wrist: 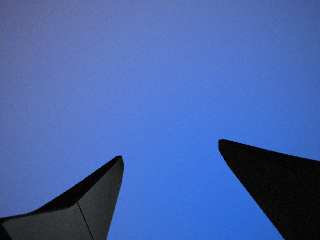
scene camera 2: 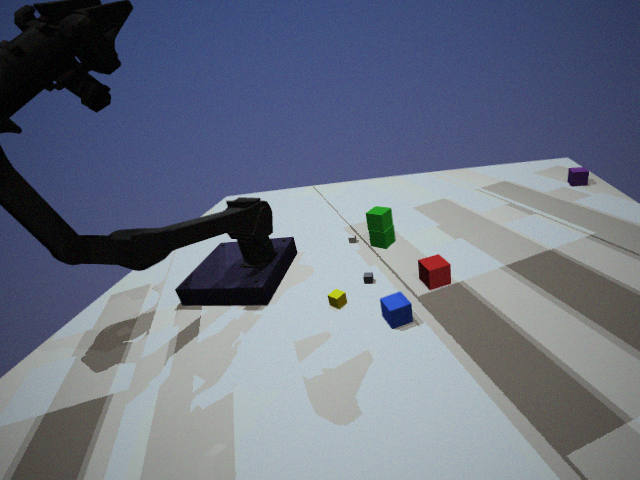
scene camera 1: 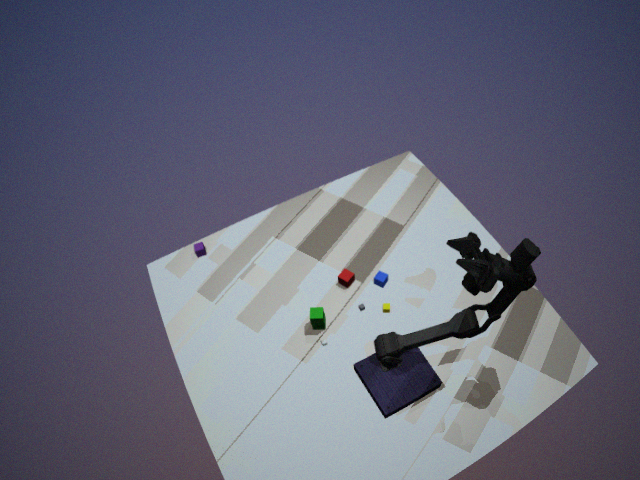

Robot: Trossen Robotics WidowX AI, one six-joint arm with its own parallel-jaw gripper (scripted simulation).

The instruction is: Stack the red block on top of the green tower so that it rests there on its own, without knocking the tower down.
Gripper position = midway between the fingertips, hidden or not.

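Note:
Scene camera 1 shows my gripper (scene camera 1: pixel 451 251), open and holding nothing. In scene camera 2 there are a red block (scene camera 2: pixel 434 271) and a blue cube (scene camera 2: pixel 397 310). The wrist view shows my gripper (wrist: pixel 170 152); the red block is out of frame in the wrist view, and the blue cube is out of frame in the wrist view too.

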